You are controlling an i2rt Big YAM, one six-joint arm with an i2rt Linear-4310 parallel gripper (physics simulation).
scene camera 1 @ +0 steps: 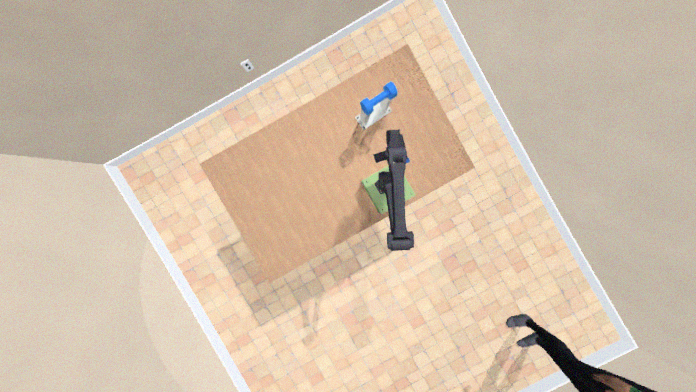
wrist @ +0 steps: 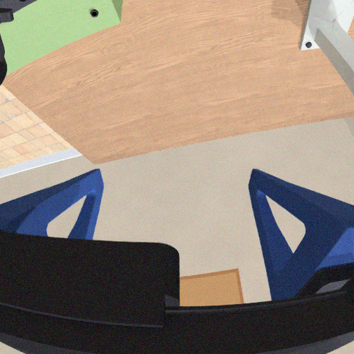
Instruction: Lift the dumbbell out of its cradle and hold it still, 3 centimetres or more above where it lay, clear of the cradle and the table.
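Frame: origin at the arm's base, x ahead, y left, z up, level; centimetres.
Seen in the pictures: arm's base at its link origin: (scene camera 1: 385, 184).
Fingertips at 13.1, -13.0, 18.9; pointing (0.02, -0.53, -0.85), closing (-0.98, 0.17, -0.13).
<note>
Offsets run from my fingertips to a thing's top centre, as dx, dy, dz. "*": to the spot under its first point. Level surfaces: height alone.
The blue dumbbell @[+30.3, -3.0, -1.8] (scene camera 1: 379, 97) lies across the top of its white cradle @[* +29.8, -3.4, -28.1] (scene camera 1: 374, 114), near the back of the wooden table @[dz -28.9] (scene camera 1: 300, 165) in the scene view. The dumbbell does not show in the wrist view, where part of the cradle (wrist: 332, 20) is at the upper right. My gripper (wrist: 175, 176) is open and empty, with its two blue fingers wide apart. It is away from the dumbbell and cradle, not touching them. In the scene view the arm hides most of the gripper, and a small bit of blue shows beside the arm's dark end.
The arm stands on a green base plate (scene camera 1: 372, 186) (wrist: 60, 35) at the table's edge, below the cradle in the scene view. A dark forked object (scene camera 1: 560, 352) is at the lower right, off the table. A tan rectangle (wrist: 212, 287) shows beyond the fingers.
</note>
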